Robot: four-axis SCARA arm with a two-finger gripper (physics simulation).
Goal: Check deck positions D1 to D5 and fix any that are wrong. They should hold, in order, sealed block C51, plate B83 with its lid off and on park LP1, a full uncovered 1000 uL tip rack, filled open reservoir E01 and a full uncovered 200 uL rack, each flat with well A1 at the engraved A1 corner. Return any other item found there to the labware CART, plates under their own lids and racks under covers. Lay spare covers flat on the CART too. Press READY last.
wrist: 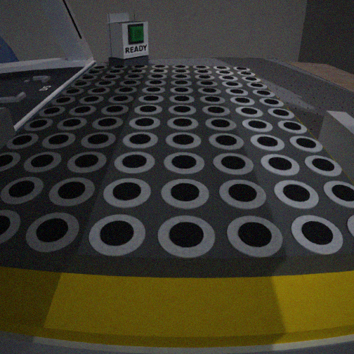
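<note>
A tip rack [165, 175] with a dark top, rows of pale rings with black centres and a yellow front band fills the lower and middle part of the wrist view. No cover shows on it. My gripper [165, 128] is open, with a finger partly visible beyond each side of the rack; the fingertips are hidden. The deck [27, 70] shows in part at the left, with a pale rim and the D5 label [45, 88]. The READY box [117, 42] with its green button [135, 33] stands beyond the rack's far end. The rack's underside and A1 corner mark cannot be made out.
A sloping translucent panel [55, 30] rises from the deck's rim at the upper left. A dark perforated bench top [316, 116] shows to the right of the rack. A brown surface [327, 71] lies at the far right, before a grey wall [225, 30].
</note>
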